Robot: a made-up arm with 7 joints.
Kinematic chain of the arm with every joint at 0, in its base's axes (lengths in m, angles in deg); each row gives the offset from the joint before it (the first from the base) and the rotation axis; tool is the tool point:
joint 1: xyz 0 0.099 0 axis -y
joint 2: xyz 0 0.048 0 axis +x
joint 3: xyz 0 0 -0.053 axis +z
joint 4: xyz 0 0 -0.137 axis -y
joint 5: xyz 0 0 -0.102 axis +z
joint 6: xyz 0 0 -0.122 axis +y
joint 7: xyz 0 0 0 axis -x
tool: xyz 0 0 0
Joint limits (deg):
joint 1: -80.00..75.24
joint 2: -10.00..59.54
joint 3: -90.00..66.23
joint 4: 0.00..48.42
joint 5: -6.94..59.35
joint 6: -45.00..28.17
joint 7: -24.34..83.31
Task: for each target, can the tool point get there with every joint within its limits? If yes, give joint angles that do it. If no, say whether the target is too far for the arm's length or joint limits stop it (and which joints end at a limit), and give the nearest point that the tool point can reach.
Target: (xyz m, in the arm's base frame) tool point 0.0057 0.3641 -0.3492
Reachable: yes | joints -4.66 26.61 48.40 13.25 24.00 -7.92 32.11
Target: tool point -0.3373 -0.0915 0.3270
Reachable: no: too far | nearest point -0.2998 -0.0768 -0.0529 | short by 0.382 m
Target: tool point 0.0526 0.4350 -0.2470
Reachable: yes | joints -25.28 48.78 14.18 44.79 38.85 -35.55 18.76
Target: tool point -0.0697 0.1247 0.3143
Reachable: no: joint limits stop it (at a limit: joint 1, joint 2, joint 4) | nearest point 0.1532 0.4708 0.1203 | short by 0.455 m
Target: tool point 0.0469 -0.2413 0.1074
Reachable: no: joint limits stop it (at a limit: joint 1, joint 2, joint 4) | nearest point 0.3081 -0.0696 -0.0306 | short by 0.342 m
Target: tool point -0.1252 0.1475 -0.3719
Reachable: yes | joints -38.52 3.89 -10.41 37.34 27.28 -33.71 17.58
